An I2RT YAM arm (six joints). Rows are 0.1 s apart.
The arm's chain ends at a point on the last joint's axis. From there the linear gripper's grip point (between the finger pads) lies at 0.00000 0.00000 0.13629 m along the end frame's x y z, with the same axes.
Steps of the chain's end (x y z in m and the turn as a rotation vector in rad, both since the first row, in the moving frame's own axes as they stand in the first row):
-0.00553 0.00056 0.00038 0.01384 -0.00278 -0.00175
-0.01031 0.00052 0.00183 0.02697 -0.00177 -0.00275
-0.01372 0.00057 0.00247 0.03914 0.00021 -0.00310
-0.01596 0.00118 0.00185 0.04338 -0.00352 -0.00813
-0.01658 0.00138 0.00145 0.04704 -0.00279 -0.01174
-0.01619 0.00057 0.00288 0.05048 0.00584 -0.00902
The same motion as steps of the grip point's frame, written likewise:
-0.00591 -0.00133 0.00037 0.01384 -0.00278 -0.00175
-0.01056 -0.00315 0.00178 0.02697 -0.00177 -0.00275
-0.01370 -0.00476 0.00237 0.03914 0.00021 -0.00310
-0.01646 -0.00473 0.00172 0.04338 -0.00352 -0.00813
-0.01700 -0.00503 0.00130 0.04704 -0.00279 -0.01174
-0.01543 -0.00631 0.00270 0.05048 0.00584 -0.00902

